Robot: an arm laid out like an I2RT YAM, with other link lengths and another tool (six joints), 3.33 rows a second.
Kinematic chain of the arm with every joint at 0, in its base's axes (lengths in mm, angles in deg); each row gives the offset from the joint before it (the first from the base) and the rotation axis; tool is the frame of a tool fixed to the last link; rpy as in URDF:
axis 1: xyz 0 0 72.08 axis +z
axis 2: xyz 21 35.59 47.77 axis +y
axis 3: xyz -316.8 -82.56 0 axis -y
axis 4: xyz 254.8 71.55 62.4 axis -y
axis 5: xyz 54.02 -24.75 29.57 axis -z
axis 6: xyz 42.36 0 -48.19 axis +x
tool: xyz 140 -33 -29 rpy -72.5 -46 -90
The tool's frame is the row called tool.
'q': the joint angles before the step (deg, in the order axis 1, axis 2, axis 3, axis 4, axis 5, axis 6). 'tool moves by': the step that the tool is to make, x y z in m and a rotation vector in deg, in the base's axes. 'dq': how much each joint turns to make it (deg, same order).
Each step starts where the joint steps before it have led.
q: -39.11 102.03 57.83 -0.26 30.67 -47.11
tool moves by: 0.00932 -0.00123 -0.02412 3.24 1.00 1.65
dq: -0.17 3.26 0.79 -0.35 -2.62 0.00
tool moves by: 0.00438 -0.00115 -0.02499 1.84 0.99 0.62
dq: -0.10 3.34 -0.35 1.76 -1.07 -0.01
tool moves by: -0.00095 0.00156 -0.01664 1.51 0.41 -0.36
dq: -0.08 1.85 -0.52 0.70 -0.51 0.89
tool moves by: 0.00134 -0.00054 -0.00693 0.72 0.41 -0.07
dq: 0.00 1.14 0.44 -0.19 -0.19 0.26
